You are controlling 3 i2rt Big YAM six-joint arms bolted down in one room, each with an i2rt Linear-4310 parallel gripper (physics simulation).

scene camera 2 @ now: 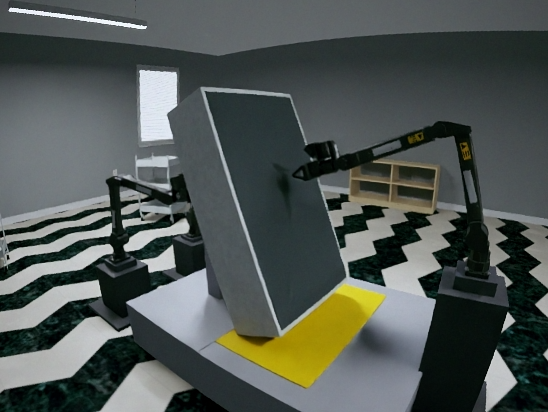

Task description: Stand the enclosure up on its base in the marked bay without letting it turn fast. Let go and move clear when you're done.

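The enclosure [265, 200], a tall grey box with a dark face and light edges, is tilted, leaning back to the left. Its lower front edge is at the yellow marked bay [320, 345] on the platform. The right-hand arm's gripper [295, 175] is in front of the dark face, near its right side; its fingers look shut, with nothing seen between them, and contact with the face cannot be told. The arm at the left reaches to the enclosure's left side, and another arm stands behind it; their fingertips are hidden or too dark to tell.
The grey platform [170, 310] carries the bay, with a grey support [214, 277] behind the enclosure. Dark pedestals [124, 287] [189, 256] [462, 340] hold the arms. A wooden shelf unit [395, 204] and a white rack [152, 162] stand farther back.
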